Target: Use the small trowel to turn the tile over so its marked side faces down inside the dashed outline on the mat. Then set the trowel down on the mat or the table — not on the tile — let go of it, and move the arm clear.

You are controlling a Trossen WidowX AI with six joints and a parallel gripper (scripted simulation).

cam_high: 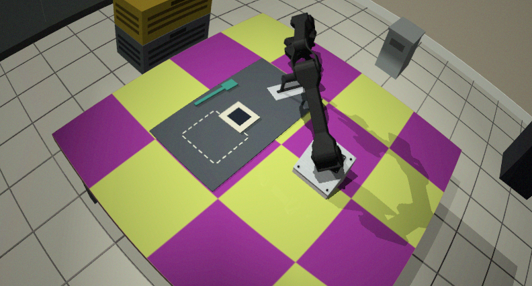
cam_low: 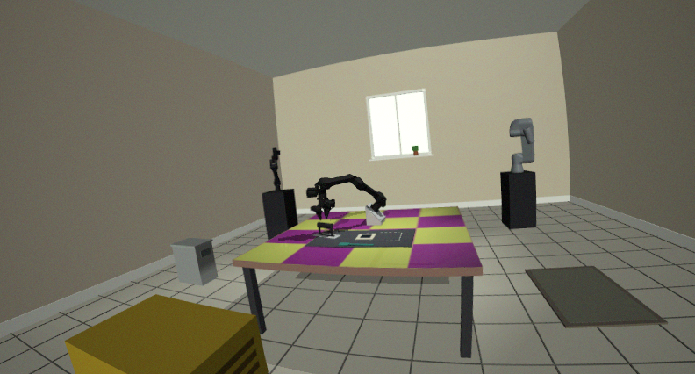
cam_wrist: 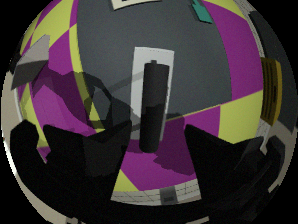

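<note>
The grey mat is 260 mm to the left of my gripper tip, 130 mm below it and 60 mm ahead of it. Also, from my gripper tip: teal trowel 230 mm to the left, 200 mm ahead, 110 mm below; then tile 290 mm to the left, 110 mm below, 50 mm ahead.
</note>
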